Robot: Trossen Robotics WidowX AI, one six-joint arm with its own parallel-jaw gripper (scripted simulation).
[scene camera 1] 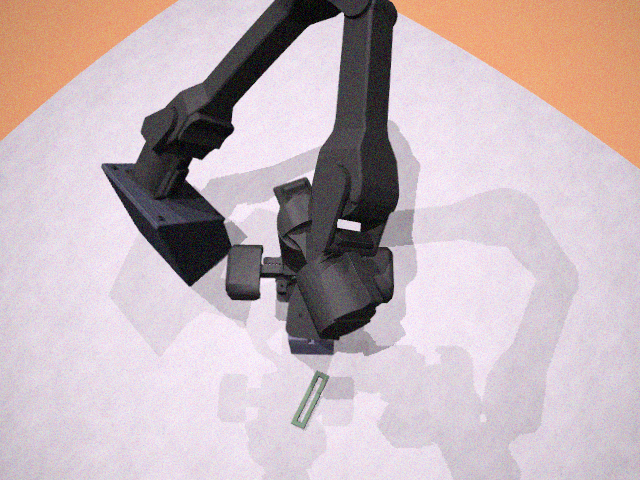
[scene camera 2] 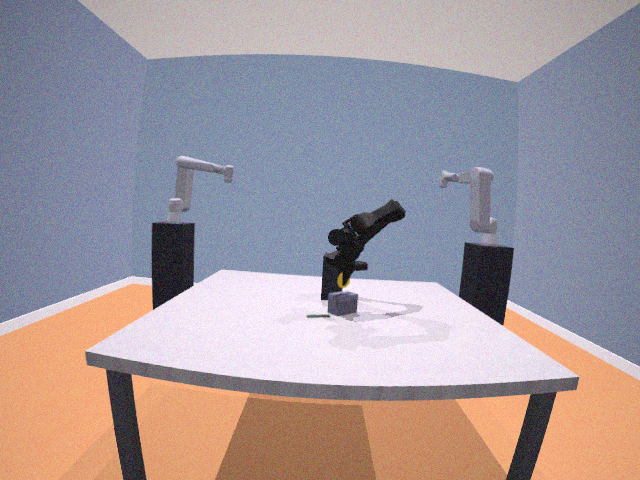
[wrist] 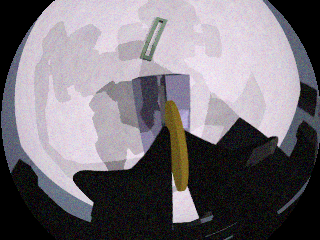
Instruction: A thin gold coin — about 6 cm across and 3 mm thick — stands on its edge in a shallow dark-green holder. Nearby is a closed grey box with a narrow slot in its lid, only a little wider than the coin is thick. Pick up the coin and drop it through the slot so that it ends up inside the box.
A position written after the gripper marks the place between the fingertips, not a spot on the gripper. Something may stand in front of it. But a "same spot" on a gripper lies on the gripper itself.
Labels:
gripper: scene camera 1 311,299; scene camera 2; wrist
same spot on gripper: (wrist: 247,182) = (scene camera 2: 338,265)

